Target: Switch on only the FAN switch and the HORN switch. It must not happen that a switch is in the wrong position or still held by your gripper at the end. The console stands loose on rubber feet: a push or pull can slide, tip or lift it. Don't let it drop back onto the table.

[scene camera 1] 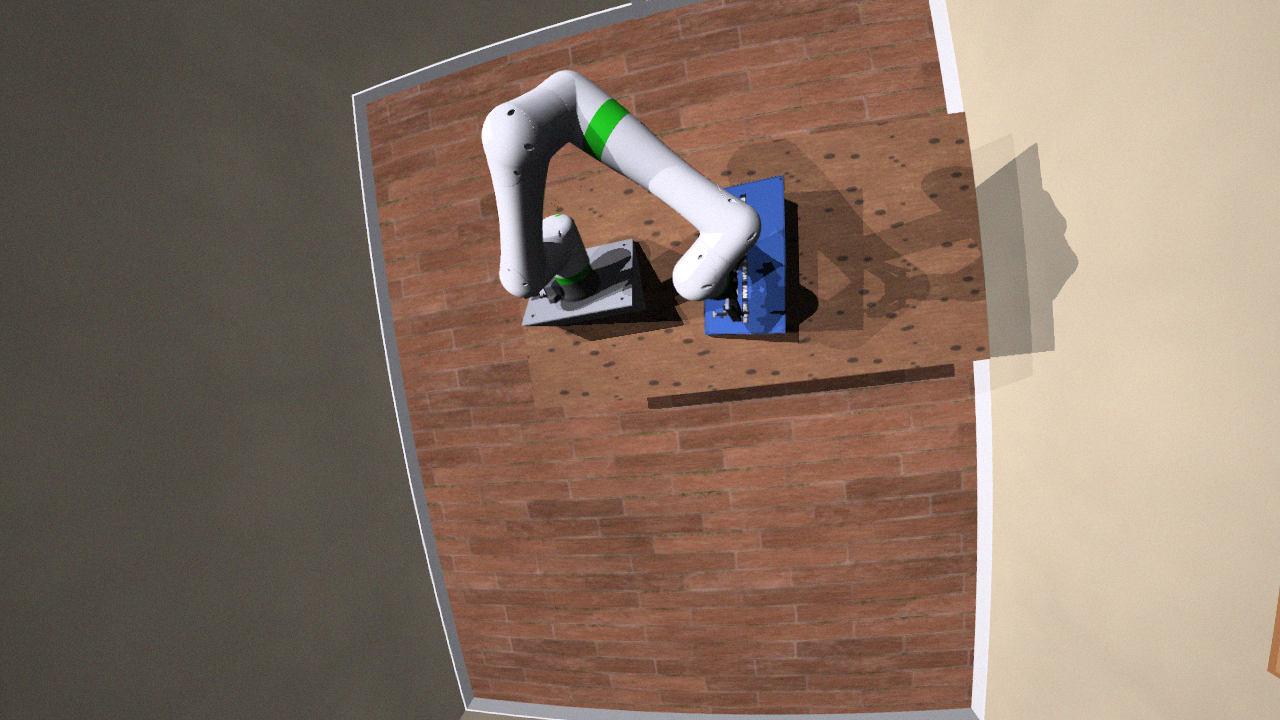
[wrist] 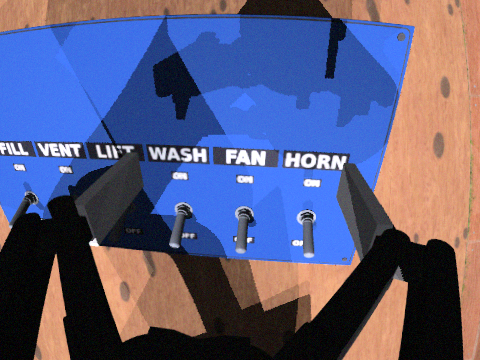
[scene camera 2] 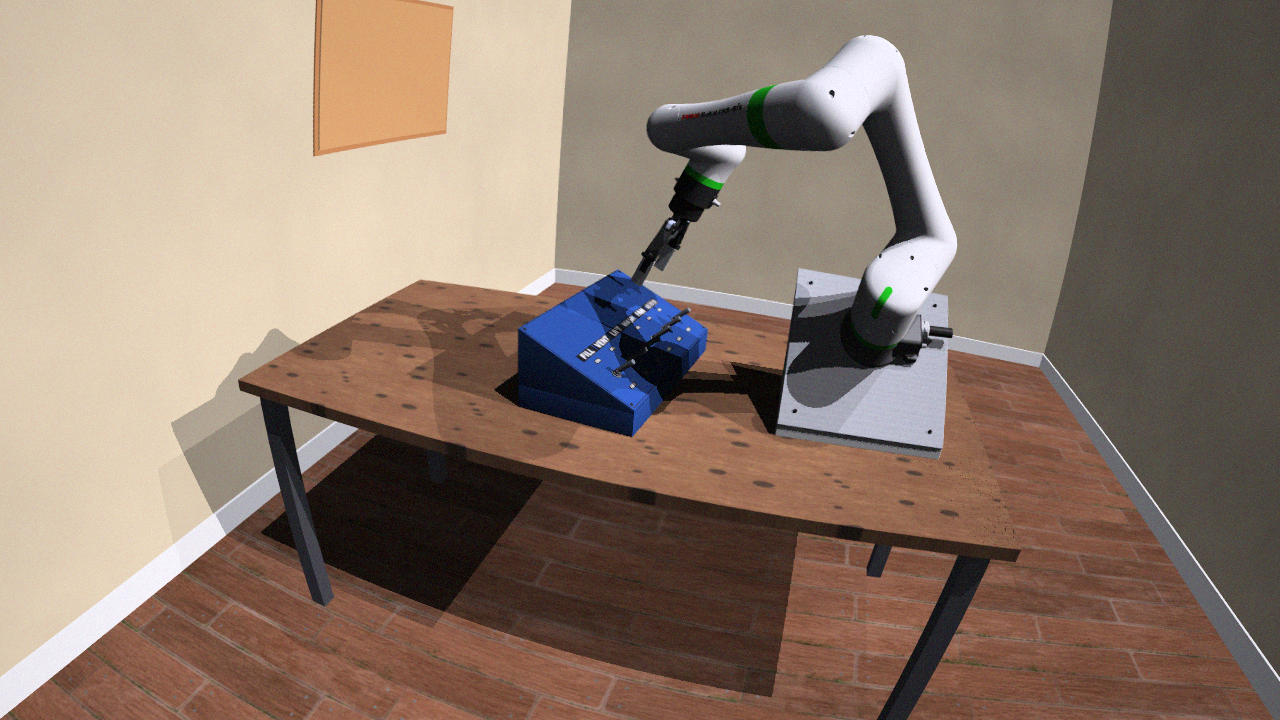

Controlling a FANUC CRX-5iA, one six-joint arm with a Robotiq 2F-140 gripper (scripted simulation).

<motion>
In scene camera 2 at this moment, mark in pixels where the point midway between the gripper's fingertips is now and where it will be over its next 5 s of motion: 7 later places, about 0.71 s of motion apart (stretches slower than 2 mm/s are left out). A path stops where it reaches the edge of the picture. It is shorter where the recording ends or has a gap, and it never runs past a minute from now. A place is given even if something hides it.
The gripper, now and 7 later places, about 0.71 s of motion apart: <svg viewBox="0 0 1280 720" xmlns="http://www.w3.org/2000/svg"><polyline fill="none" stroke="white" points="647,275 653,272 657,269 661,262 687,265 720,287 714,296 703,315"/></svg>
</motion>
